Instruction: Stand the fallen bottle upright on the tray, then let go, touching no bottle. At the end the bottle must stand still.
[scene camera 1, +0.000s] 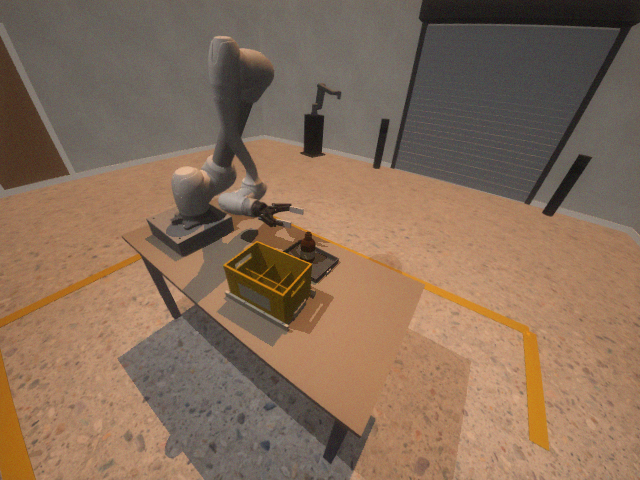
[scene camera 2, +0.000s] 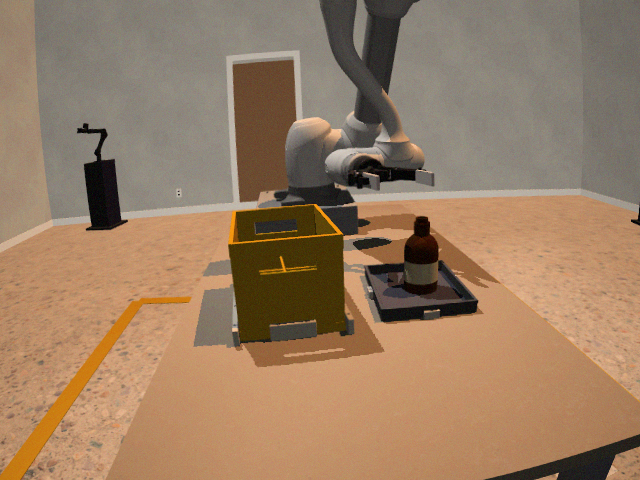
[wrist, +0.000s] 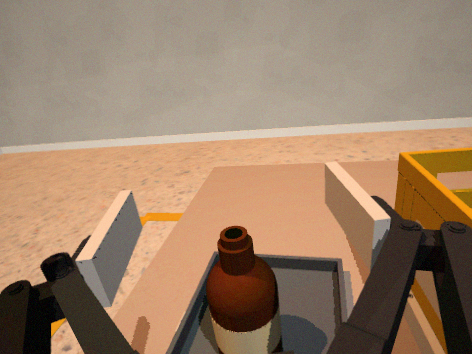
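Observation:
My gripper visible, also in the wrist view and scene camera 1. Brown bottle visible too.

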